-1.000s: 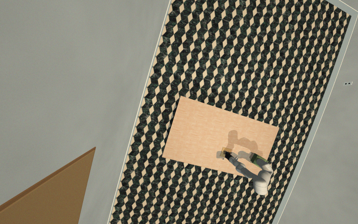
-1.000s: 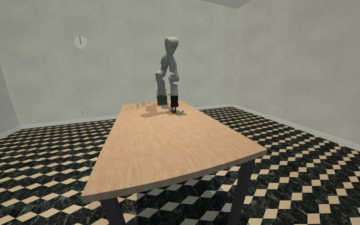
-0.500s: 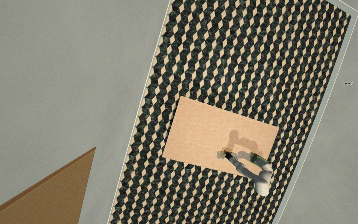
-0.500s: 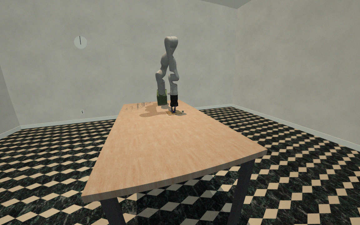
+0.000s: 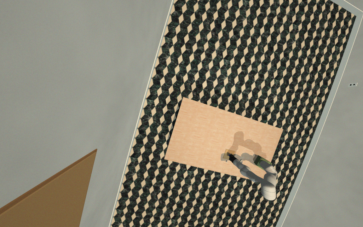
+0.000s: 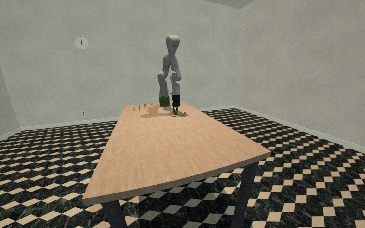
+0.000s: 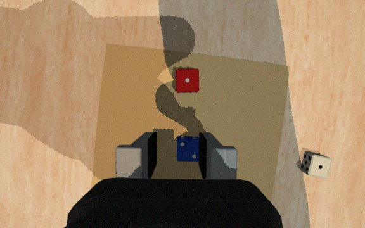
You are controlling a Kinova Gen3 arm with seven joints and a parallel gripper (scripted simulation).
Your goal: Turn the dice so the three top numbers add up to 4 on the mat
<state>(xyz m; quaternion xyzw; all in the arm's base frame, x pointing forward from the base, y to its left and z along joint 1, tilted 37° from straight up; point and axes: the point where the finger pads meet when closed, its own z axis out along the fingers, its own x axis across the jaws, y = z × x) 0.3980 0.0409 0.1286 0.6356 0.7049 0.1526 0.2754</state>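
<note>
My gripper is now 30 mm above the blue die and 10 mm to the right of it. Round my hand: tan mat (40 mm below, 10 mm to the left); red die (50 mm behind, 30 mm below); white die (110 mm to the left, 40 mm below, 10 mm ahead).
</note>
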